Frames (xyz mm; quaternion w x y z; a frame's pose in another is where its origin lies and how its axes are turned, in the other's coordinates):
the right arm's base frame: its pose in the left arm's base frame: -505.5 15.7 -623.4 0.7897 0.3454 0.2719 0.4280
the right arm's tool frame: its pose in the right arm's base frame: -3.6 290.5 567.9 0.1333 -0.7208 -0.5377 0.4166
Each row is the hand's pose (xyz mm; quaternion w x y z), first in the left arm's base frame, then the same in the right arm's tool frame.
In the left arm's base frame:
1: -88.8 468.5 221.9 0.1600 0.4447 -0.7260 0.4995
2: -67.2 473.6 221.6 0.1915 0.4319 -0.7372 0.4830
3: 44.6 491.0 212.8 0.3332 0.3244 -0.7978 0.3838
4: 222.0 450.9 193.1 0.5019 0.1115 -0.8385 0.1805
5: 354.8 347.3 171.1 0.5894 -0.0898 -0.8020 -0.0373
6: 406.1 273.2 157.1 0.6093 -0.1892 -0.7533 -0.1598
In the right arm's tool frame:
1: 289.1 117.8 -516.5 0.7800 0.3043 -0.3654 -0.4069
2: 276.1 122.3 -533.9 0.7953 0.2875 -0.3345 -0.4160
3: 200.9 145.2 -615.8 0.8719 0.1709 -0.1744 -0.4246
4: 41.6 144.0 -705.7 0.9181 -0.0544 0.0752 -0.3852
5: -121.7 103.1 -729.0 0.8655 -0.2722 0.2795 -0.3143
6: -205.9 70.4 -716.6 0.8003 -0.3843 0.3733 -0.2693

